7 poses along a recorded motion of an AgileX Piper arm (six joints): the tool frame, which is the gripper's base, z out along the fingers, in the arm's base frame.
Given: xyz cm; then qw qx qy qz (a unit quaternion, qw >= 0).
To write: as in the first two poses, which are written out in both.
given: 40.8 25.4 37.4 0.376 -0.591 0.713 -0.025
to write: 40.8 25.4 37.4 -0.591 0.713 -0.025 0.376
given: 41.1 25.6 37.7 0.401 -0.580 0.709 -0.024
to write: 41.1 25.6 37.7 -0.580 0.709 -0.024 0.401
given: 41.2 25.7 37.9 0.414 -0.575 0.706 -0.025
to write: 41.2 25.7 37.9 -0.575 0.706 -0.025 0.414
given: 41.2 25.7 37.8 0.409 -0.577 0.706 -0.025
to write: 41.2 25.7 37.8 -0.577 0.706 -0.025 0.409
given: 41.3 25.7 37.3 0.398 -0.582 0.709 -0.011
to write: 41.3 25.7 37.3 -0.582 0.709 -0.011 0.398
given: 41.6 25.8 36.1 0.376 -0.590 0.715 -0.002
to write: 41.6 25.8 36.1 -0.590 0.715 -0.002 0.376
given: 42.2 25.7 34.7 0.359 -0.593 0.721 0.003
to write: 42.2 25.7 34.7 -0.593 0.721 0.003 0.359
